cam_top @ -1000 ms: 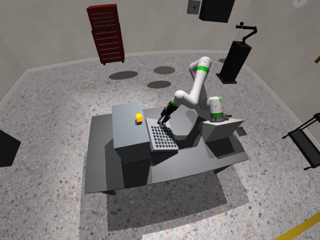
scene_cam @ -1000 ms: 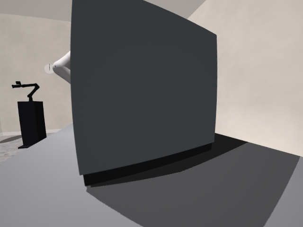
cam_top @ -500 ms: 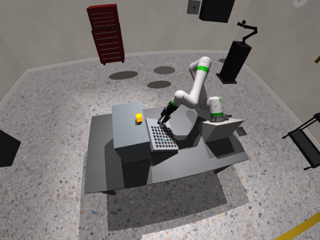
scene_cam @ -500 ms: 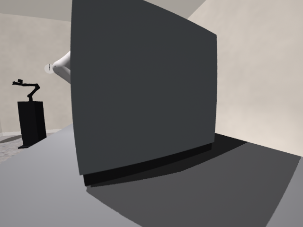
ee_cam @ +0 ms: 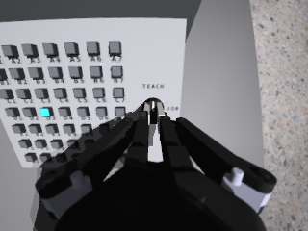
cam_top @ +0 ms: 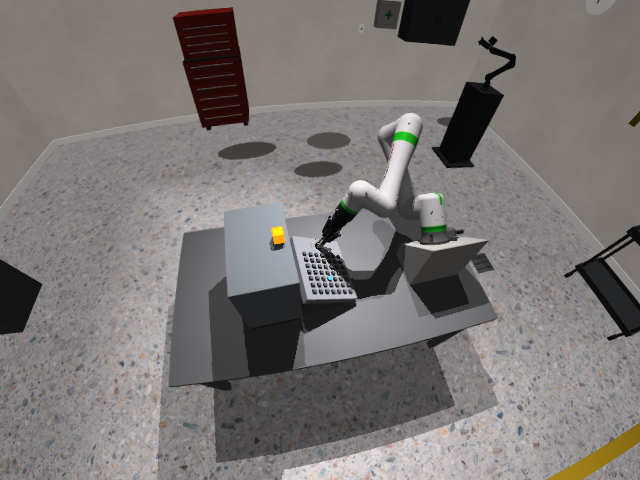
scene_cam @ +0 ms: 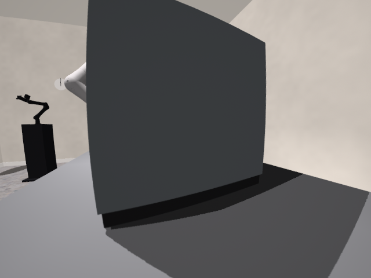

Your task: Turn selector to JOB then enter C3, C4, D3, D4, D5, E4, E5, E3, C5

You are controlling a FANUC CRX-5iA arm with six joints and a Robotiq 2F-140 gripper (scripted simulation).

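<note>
My hand is 2 cm short of the black selector knob and 2 cm above it. From my hand the other things lie so: key 19 cm to the left, 3 cm below; white keypad panel 11 cm to the left, 7 cm below, 3 cm ahead.
</note>
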